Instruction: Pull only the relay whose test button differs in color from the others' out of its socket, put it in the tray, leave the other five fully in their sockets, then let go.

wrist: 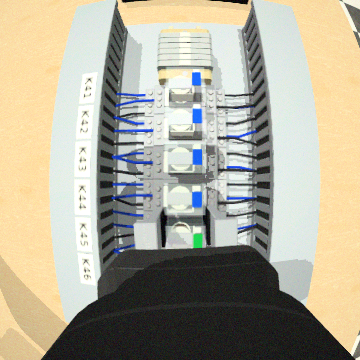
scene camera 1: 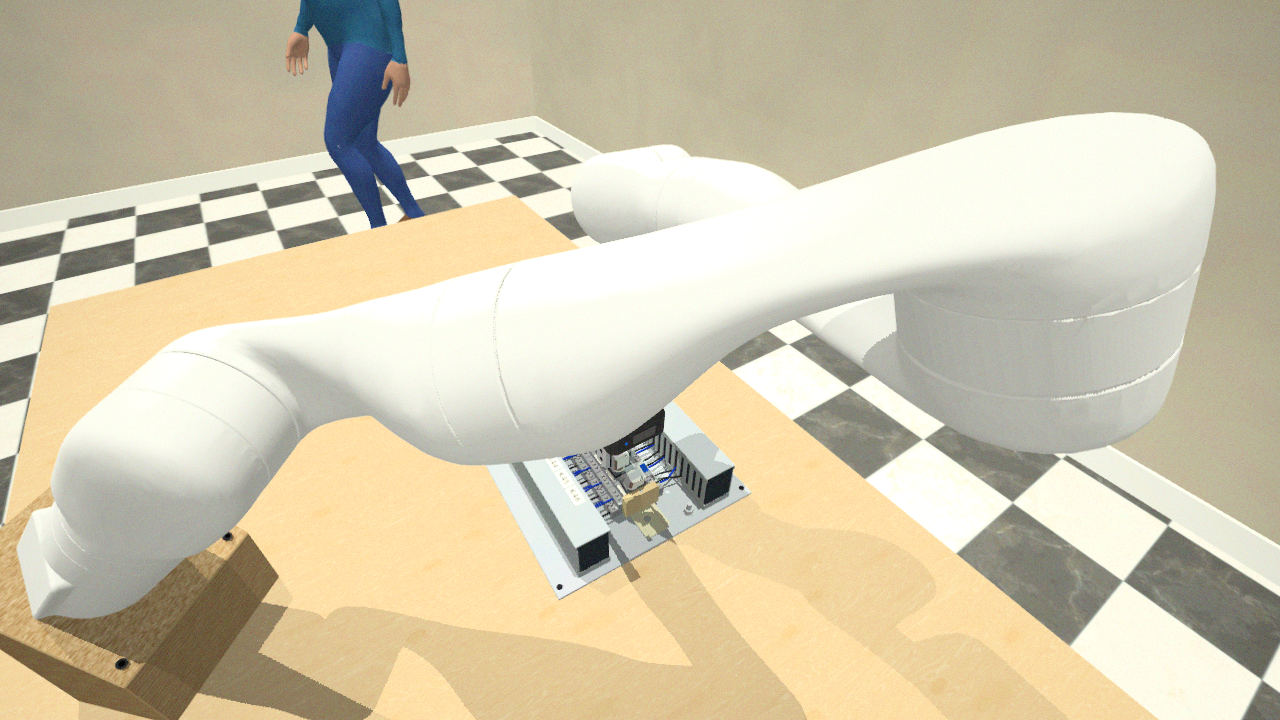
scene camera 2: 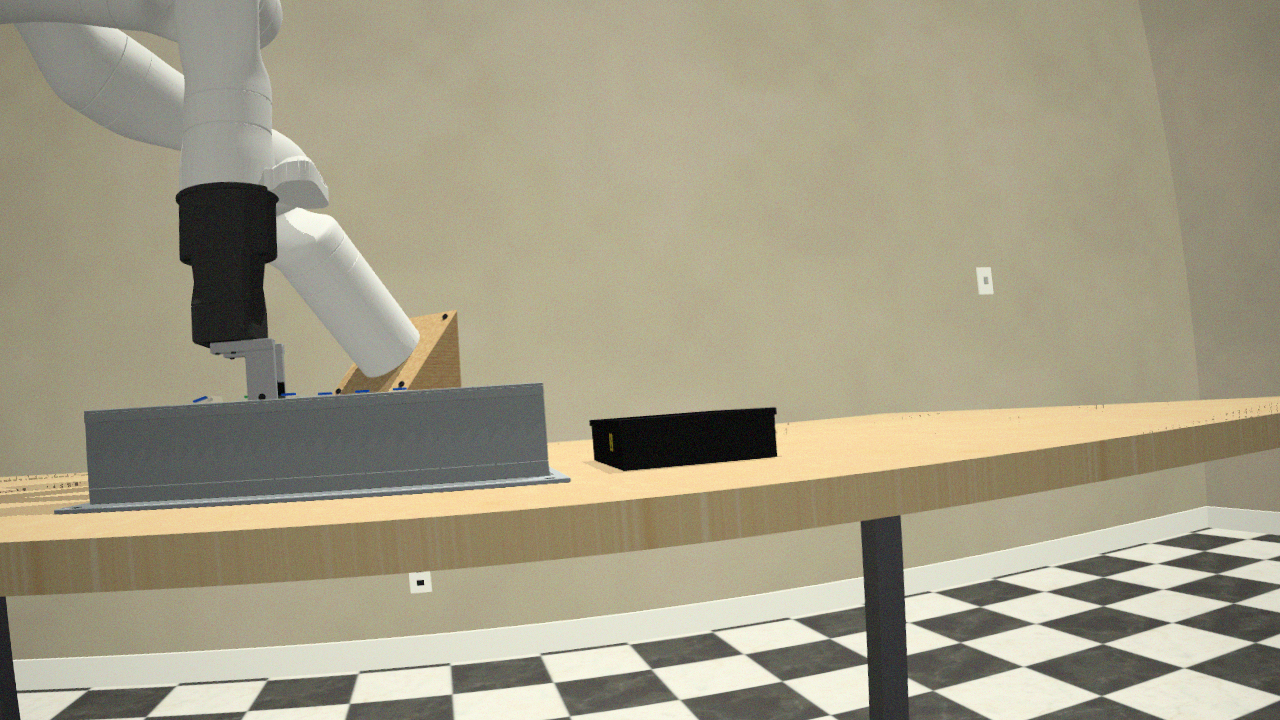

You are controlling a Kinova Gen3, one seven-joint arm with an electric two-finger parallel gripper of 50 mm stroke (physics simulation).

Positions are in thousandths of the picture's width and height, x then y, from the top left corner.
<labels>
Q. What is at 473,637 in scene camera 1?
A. My gripper.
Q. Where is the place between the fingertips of my gripper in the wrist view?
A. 512,610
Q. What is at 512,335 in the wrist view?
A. A relay.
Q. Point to a relay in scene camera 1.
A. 498,660
</labels>
